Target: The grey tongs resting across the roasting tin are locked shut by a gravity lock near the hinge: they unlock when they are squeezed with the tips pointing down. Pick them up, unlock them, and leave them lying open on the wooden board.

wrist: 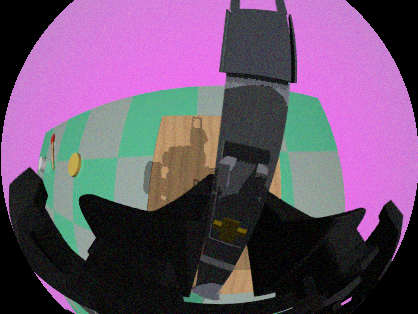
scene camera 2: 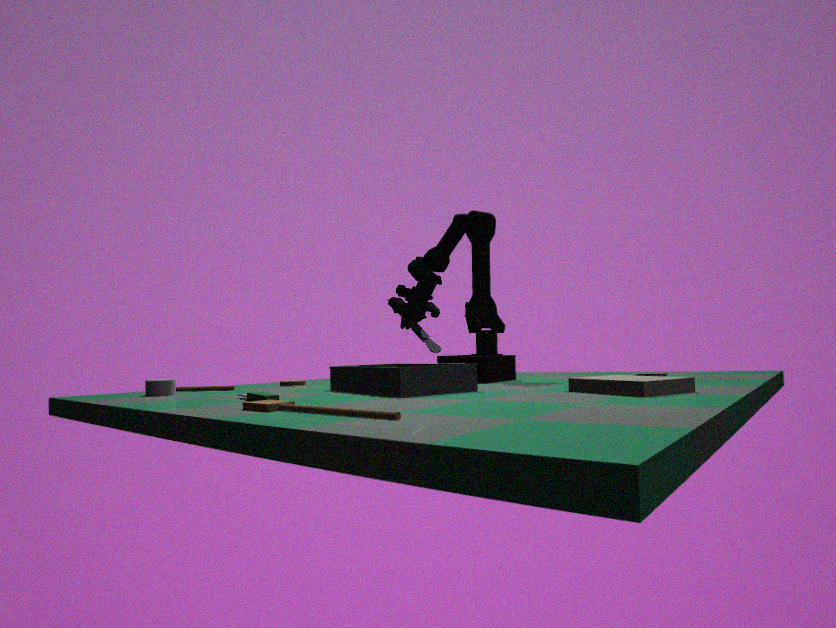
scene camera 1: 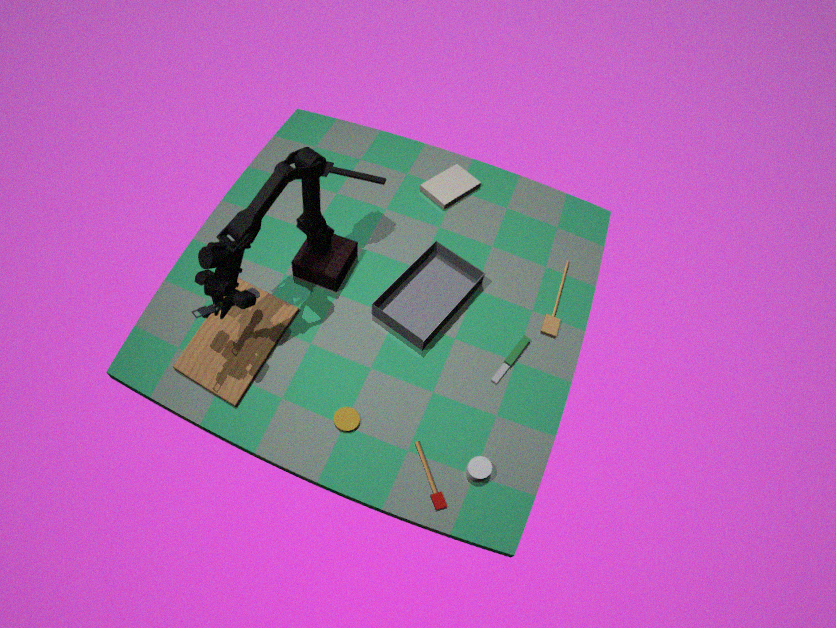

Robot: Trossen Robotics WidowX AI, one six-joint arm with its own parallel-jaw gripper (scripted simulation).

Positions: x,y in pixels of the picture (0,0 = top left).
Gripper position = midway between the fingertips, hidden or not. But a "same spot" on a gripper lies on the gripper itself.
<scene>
my gripper: wrist; scene camera 2; scene camera 1 218,317
same spot on my gripper: [scene camera 2: 413,314] = [wrist: 274,244]
same spot on wooden board: [wrist: 186,148] = [scene camera 1: 230,374]
</scene>
